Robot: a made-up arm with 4 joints.
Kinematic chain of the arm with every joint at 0, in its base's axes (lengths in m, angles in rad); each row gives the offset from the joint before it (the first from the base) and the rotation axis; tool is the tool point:
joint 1: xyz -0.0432 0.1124 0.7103 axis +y
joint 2: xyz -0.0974 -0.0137 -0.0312 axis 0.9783 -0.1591 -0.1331
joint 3: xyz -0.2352 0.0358 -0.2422 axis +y
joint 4: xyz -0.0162 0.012 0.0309 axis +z
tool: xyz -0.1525 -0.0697 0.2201
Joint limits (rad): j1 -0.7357..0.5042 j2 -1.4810..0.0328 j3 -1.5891..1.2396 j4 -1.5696..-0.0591
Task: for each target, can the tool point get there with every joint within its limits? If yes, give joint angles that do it. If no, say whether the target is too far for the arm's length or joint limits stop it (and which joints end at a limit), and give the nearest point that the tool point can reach.
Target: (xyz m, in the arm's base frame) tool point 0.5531 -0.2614 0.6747
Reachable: no: joint limits stop it (at a limit: joint 1, joint 2, joint 3, joint 4) | nearest point -0.0268 0.0428 0.4235 | short by 0.701 m
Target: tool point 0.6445 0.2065 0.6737
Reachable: no: joint limits stop it (at a limit: joint 1, joint 3, joint 4) | nearest point -0.0143 0.2076 0.4523 | short by 0.695 m
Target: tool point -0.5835 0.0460 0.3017
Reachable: yes | joints -0.3199 -0.8533 -1.0093 -1.3847
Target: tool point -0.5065 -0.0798 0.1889
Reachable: yes | joints -0.4927 -0.9585 -1.2854 -1.1500
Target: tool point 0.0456 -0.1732 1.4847
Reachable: no: too far | nearest point -0.5230 -0.0597 1.1011 | short by 0.695 m
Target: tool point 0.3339 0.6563 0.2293
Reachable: no: too far | nearest point -0.0285 0.2547 0.4864 | short by 0.599 m
